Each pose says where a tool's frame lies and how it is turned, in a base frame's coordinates. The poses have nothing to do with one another.
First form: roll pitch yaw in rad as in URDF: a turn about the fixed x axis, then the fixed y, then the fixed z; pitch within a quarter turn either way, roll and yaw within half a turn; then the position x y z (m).
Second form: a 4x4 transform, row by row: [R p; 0 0 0 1], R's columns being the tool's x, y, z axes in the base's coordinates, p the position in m. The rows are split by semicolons. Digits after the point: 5 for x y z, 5 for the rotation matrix.
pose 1, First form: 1.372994, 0.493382, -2.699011, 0.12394, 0.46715, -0.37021
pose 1, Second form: -0.79588, -0.33547, -0.50403, 0.12394; -0.37720, -0.37646, 0.84617, 0.46715; -0.47361, 0.86356, 0.17308, -0.37021; 0, 0, 0, 1
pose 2, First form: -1.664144, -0.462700, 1.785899, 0.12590, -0.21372, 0.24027
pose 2, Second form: -0.19100, -0.00380, -0.98158, 0.12590; 0.87423, 0.45408, -0.17187, -0.21372; 0.44637, -0.89095, -0.08341, 0.24027; 0, 0, 0, 1
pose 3, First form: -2.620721, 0.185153, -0.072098, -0.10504, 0.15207, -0.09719
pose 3, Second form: 0.98035, -0.15386, -0.12342, -0.10504; -0.07080, -0.85853, 0.50785, 0.15207; -0.18410, -0.48913, -0.85256, -0.09719; 0, 0, 0, 1
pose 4, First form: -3.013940, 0.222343, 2.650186, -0.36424, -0.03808, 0.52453
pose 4, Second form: -0.85997, 0.49278, 0.13277, -0.36424; 0.46025, 0.86125, -0.21545, -0.03808; -0.22052, -0.12417, -0.96745, 0.52453; 0, 0, 0, 1
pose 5, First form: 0.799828, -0.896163, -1.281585, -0.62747, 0.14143, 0.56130
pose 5, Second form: 0.17814, 0.50815, -0.84265, -0.62747; -0.59867, 0.73559, 0.31703, 0.14143; 0.78094, 0.44799, 0.43525, 0.56130; 0, 0, 0, 1
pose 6, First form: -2.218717, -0.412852, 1.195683, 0.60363, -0.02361, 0.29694
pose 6, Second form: 0.33559, 0.67877, -0.65318, 0.60363; 0.85229, 0.07655, 0.51744, -0.02361; 0.40122, -0.73035, -0.55282, 0.29694; 0, 0, 0, 1
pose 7, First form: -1.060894, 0.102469, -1.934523, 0.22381, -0.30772, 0.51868
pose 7, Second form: -0.35389, 0.48792, 0.79793, 0.22381; -0.92968, -0.09021, -0.35716, -0.30772; -0.10229, -0.86821, 0.48553, 0.51868; 0, 0, 0, 1
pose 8, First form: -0.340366, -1.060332, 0.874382, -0.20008, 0.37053, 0.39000
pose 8, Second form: 0.31341, -0.53629, -0.78369, -0.20008; 0.37481, 0.82812, -0.41681, 0.37053; 0.87252, -0.16310, 0.46055, 0.39000; 0, 0, 0, 1
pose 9, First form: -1.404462, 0.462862, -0.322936, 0.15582, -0.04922, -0.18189
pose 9, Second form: 0.84853, -0.36504, 0.38308, 0.15582; -0.28396, 0.29676, 0.91176, -0.04922; -0.44651, -0.88243, 0.14815, -0.18189; 0, 0, 0, 1
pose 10, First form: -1.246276, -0.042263, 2.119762, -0.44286, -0.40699, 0.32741
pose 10, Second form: -0.52134, -0.29290, -0.80151, -0.44286; 0.85230, -0.13222, -0.50606, -0.40699; 0.04225, -0.94696, 0.31857, 0.32741; 0, 0, 0, 1
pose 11, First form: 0.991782, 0.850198, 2.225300, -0.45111, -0.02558, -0.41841
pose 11, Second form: -0.40168, -0.81699, 0.41373, -0.45111; 0.52348, 0.16585, 0.83574, -0.02558; -0.75141, 0.55228, 0.36106, -0.41841; 0, 0, 0, 1
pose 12, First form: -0.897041, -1.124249, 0.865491, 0.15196, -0.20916, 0.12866
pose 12, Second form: 0.27996, -0.01813, -0.95984, 0.15196; 0.32882, 0.94116, 0.07813, -0.20916; 0.90194, -0.33749, 0.26944, 0.12866; 0, 0, 0, 1
